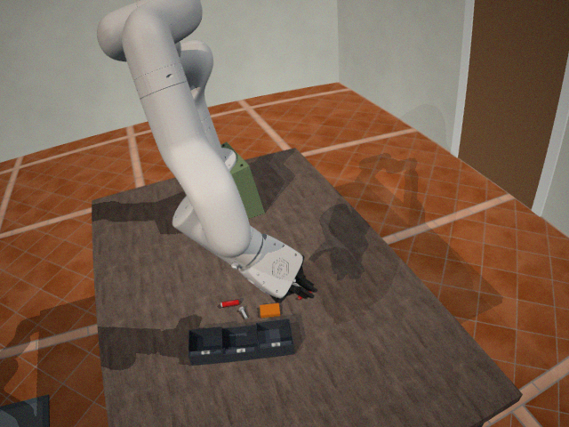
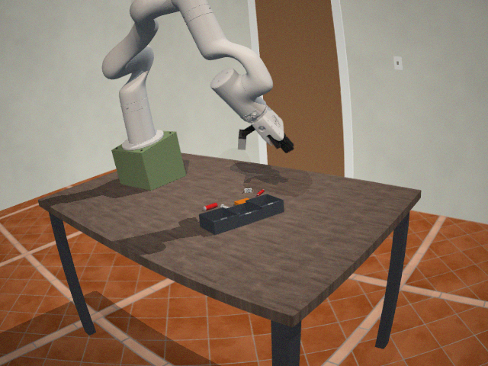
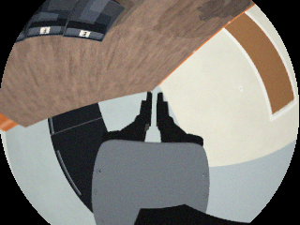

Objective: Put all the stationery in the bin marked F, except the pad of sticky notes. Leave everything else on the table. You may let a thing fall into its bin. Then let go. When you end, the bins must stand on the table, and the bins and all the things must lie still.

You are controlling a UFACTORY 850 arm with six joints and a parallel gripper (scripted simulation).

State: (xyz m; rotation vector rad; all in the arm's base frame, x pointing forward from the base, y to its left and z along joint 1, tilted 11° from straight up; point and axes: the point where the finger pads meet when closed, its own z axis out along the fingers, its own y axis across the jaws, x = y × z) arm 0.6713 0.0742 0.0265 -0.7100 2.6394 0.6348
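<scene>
My gripper is now 18 cm above the dark three-compartment bin, 15 cm to the left of it and 6 cm past it. Also, from my hand: thin red pen (20 cm below, 17 cm behind, 6 cm to the left); then silver bolt (20 cm below, 17 cm behind, 11 cm to the right); then orange sticky-note pad (20 cm below, 15 cm behind, 5 cm to the right).
</scene>
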